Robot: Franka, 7 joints.
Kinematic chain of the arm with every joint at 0, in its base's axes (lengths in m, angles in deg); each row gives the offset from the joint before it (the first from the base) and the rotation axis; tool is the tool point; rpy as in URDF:
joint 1: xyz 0 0 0.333 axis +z
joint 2: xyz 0 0 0 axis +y
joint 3: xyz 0 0 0.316 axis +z
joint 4: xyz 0.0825 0 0 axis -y
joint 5: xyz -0.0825 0 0.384 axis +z
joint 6: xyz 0 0 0 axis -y
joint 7: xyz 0.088 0 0 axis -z
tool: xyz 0 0 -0.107 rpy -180 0 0
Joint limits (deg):
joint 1: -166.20..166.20
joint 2: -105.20..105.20
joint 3: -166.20..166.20
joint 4: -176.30..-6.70
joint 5: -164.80..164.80
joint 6: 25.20..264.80
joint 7: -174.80..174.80
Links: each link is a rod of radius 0.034 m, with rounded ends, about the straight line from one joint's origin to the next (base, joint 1, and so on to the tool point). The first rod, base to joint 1, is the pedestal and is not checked.
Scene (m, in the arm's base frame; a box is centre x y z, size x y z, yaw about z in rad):
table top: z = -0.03
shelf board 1: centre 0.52 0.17 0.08 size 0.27 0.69 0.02 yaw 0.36
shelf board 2: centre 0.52 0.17 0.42 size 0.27 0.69 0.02 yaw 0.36
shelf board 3: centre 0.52 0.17 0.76 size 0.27 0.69 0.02 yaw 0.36
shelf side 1: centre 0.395 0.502 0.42 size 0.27 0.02 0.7 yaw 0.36
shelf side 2: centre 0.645 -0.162 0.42 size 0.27 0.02 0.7 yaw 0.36
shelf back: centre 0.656 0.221 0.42 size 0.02 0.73 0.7 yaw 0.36
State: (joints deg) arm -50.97 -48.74 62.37 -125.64 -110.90 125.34 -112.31
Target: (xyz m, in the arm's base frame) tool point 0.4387 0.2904 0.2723
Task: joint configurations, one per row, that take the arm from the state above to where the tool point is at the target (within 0.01 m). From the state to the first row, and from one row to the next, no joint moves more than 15 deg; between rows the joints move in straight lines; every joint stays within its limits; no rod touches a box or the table.
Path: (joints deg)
1: -44.21 -59.94 57.68 -135.83 -108.84 121.65 -112.31
2: -37.46 -71.15 52.98 -146.02 -106.79 117.97 -112.31
3: -30.70 -82.35 48.29 -156.20 -104.73 114.28 -112.31
4: -25.95 -76.94 63.03 -160.40 -105.80 119.56 -112.31
5: -21.20 -71.54 77.78 -164.61 -106.88 124.84 -112.31
6: -16.45 -66.13 92.53 -168.81 -107.95 130.12 -112.31
7: -28.50 -64.12 94.68 -159.61 -108.79 131.48 -112.31
8: -40.55 -62.11 96.83 -150.41 -109.62 132.84 -112.31
9: -52.60 -60.10 98.98 -141.20 -110.46 134.20 -112.31
10: -64.65 -58.09 101.13 -132.00 -111.29 135.56 -112.31

